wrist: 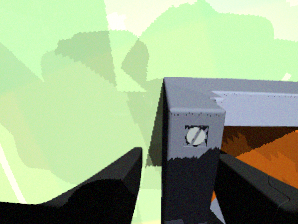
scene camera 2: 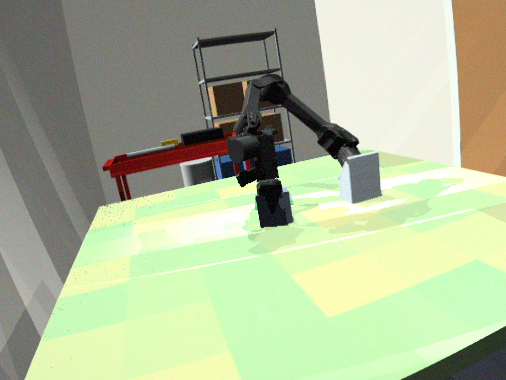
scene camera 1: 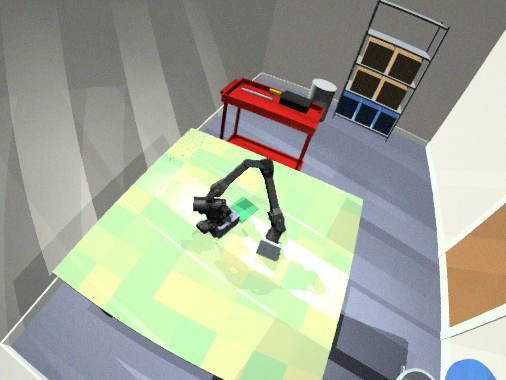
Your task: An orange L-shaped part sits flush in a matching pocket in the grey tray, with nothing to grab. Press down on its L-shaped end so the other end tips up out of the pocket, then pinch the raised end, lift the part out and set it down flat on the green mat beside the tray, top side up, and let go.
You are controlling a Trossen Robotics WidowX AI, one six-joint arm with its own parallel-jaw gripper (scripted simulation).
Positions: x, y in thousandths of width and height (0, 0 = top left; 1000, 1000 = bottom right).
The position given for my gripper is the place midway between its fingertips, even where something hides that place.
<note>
In view: my gripper (scene camera 2: 539, 554).
My gripper also shows in the wrist view (wrist: 589, 694).
</note>
